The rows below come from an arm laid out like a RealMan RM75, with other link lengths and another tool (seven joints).
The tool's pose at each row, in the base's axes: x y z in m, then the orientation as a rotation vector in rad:
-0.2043 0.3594 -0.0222 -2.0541 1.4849 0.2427
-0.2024 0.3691 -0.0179 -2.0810 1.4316 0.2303
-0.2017 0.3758 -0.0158 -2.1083 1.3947 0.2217
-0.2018 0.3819 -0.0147 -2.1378 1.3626 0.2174
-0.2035 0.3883 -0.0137 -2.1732 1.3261 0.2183
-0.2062 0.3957 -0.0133 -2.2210 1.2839 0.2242
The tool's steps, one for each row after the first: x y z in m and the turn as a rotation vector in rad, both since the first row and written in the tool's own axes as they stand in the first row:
-0.0091 -0.0052 0.0022 0.0018 -0.0072 -0.0457
-0.0153 -0.0080 0.0044 -0.0039 -0.0079 -0.0804
-0.0207 -0.0096 0.0068 -0.0151 -0.0074 -0.1117
-0.0270 -0.0097 0.0093 -0.0325 -0.0086 -0.1464
-0.0341 -0.0089 0.0125 -0.0608 -0.0088 -0.1872

